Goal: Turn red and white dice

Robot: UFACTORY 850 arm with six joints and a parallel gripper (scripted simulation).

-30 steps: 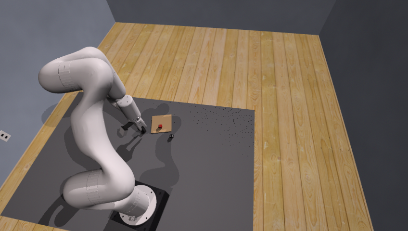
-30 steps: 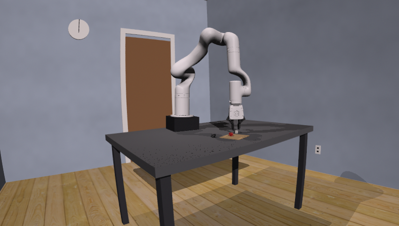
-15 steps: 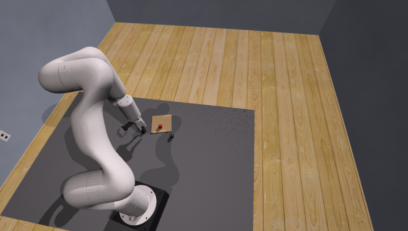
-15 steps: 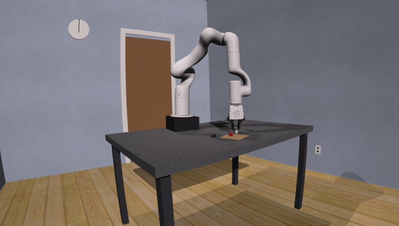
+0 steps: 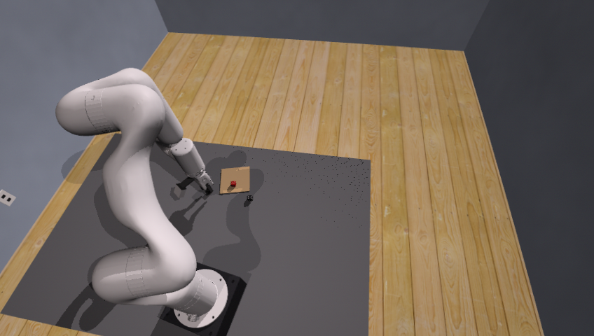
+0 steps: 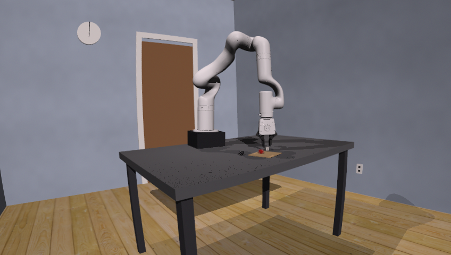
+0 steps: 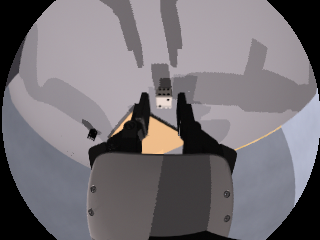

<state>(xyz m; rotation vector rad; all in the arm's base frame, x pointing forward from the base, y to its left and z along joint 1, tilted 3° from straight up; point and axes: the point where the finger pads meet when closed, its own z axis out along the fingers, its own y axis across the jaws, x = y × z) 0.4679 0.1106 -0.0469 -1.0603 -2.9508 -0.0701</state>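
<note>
The white die lies 10 mm ahead of my hand and 40 mm below it. From my hand the other things lie so: red die: 50 mm ahead, 110 mm to the right, 30 mm below; tan mat: 80 mm ahead, 110 mm to the right, 40 mm below; black die: 20 mm behind, 200 mm to the right, 40 mm below.
</note>
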